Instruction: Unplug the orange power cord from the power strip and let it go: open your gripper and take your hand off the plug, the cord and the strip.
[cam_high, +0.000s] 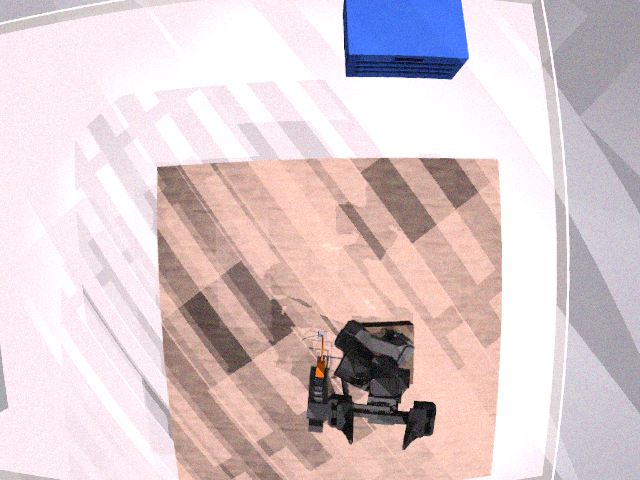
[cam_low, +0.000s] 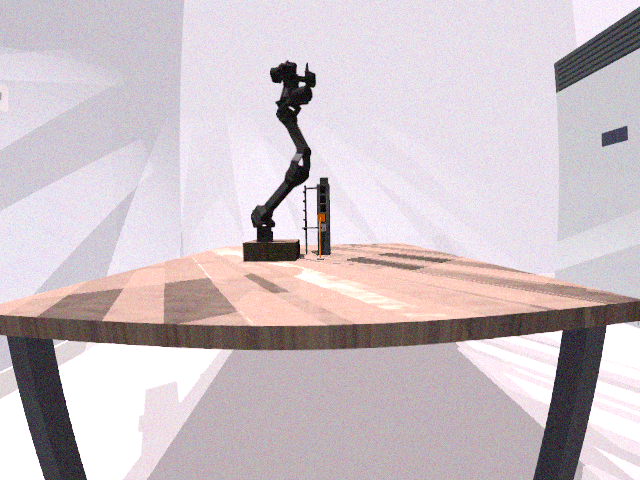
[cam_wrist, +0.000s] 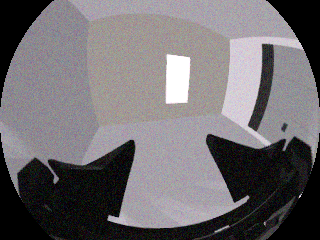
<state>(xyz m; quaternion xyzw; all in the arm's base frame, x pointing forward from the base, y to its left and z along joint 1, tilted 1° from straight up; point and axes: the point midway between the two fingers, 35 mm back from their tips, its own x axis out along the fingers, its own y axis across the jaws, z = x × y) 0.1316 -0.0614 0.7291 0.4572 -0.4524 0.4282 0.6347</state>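
Right now the orange plug is 100 mm ahead of my gripper tip, 90 mm to the left of it and 650 mm below it.
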